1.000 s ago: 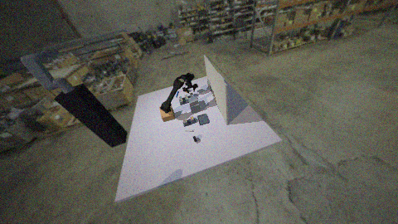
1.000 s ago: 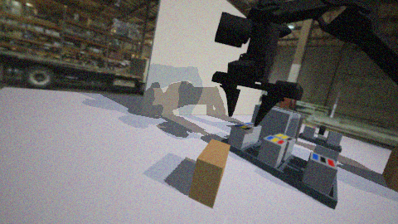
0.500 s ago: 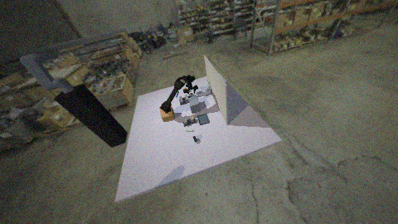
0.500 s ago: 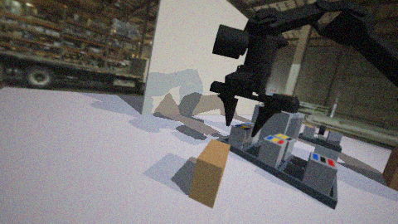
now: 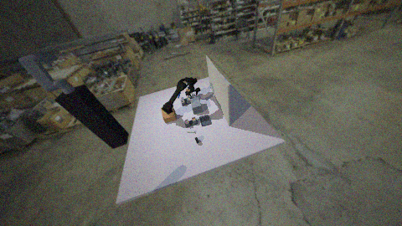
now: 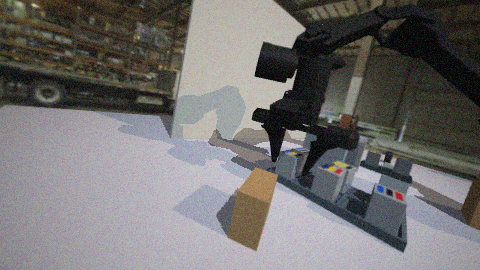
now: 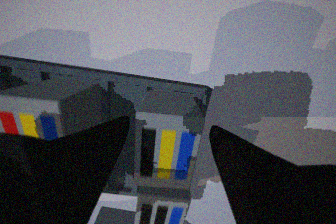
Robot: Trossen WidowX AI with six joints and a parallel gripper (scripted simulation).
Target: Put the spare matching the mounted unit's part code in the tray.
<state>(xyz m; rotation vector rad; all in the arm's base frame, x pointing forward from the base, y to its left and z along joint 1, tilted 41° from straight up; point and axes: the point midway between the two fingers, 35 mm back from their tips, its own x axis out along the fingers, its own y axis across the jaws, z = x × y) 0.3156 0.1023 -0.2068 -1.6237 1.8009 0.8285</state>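
Right now my gripper tip is 2 cm below the grey spare. Round my gripper tip: tall beige panel: 23 cm ahead, 24 cm to the right, 20 cm above; tall grey box: 3 cm behind, 20 cm to the right, 3 cm above; cardboard box: 4 cm behind, 16 cm to the left.
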